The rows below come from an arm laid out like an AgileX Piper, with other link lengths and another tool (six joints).
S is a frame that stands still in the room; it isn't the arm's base.
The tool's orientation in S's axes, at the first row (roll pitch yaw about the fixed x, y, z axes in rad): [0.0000 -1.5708 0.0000]
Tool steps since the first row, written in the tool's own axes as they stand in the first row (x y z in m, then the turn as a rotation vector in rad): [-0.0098 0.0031 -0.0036 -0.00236 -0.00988 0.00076]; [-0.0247 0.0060 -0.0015 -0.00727 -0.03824 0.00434]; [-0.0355 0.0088 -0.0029 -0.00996 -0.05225 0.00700]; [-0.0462 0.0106 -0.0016 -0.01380 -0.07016 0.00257]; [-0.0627 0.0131 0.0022 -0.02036 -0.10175 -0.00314]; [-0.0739 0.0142 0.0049 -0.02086 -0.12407 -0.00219]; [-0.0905 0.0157 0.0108 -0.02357 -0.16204 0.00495]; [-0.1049 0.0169 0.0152 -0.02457 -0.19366 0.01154]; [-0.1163 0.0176 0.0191 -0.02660 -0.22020 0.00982]
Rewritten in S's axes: [0.0036 0.0031 -0.0098 -0.00076 -0.00988 -0.00236]; [0.0015 0.0060 -0.0247 -0.00434 -0.03824 -0.00727]; [0.0029 0.0088 -0.0355 -0.00700 -0.05225 -0.00996]; [0.0016 0.0106 -0.0462 -0.00257 -0.07016 -0.01380]; [-0.0022 0.0131 -0.0627 0.00314 -0.10175 -0.02036]; [-0.0049 0.0142 -0.0739 0.00219 -0.12407 -0.02086]; [-0.0108 0.0157 -0.0905 -0.00495 -0.16204 -0.02357]; [-0.0152 0.0169 -0.1049 -0.01154 -0.19366 -0.02457]; [-0.0191 0.0176 -0.1163 -0.00982 -0.22020 -0.02660]
